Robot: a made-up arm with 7 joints.
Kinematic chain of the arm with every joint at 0, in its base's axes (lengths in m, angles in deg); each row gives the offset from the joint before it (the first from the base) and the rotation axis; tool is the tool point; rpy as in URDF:
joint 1: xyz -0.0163 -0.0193 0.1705 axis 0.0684 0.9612 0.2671
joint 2: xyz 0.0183 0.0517 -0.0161 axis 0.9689 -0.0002 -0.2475
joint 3: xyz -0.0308 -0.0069 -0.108 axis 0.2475 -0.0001 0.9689
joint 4: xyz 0.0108 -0.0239 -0.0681 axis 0.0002 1 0
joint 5: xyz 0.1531 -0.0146 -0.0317 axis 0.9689 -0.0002 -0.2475
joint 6: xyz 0.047 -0.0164 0.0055 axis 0.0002 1 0
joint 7: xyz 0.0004 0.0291 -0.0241 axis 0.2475 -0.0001 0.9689
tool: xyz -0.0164 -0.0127 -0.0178 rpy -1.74 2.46 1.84
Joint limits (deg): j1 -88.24..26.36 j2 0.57..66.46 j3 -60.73..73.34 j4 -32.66..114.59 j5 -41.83..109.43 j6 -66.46..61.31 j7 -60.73..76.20
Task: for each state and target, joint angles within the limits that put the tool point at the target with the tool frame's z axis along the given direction. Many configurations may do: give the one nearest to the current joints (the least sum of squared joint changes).
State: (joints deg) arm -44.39 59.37 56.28 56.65 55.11 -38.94 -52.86
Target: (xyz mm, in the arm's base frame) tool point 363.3 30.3 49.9 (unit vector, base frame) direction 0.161 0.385 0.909
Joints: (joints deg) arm -79.46 12.48 66.56 87.78 38.85 -8.32 -60.52
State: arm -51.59 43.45 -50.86 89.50 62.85 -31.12 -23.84
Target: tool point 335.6 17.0 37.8 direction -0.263 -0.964 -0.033
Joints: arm -60.69 30.58 -34.14 45.67 51.43 7.19 -34.19
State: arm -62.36 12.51 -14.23 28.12 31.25 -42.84 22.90
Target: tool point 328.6 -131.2 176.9 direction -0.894 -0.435 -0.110
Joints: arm -69.58 8.79 -17.76 19.67 49.19 -17.01 28.87
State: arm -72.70 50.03 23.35 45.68 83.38 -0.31 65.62
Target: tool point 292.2 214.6 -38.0 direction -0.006 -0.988 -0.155
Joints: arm -37.64 34.82 20.14 56.93 78.06 -18.71 55.16
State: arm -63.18 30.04 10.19 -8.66 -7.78 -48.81 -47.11
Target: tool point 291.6 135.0 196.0 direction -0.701 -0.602 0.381
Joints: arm -47.42 41.28 19.59 0.18 13.06 -11.51 -52.46
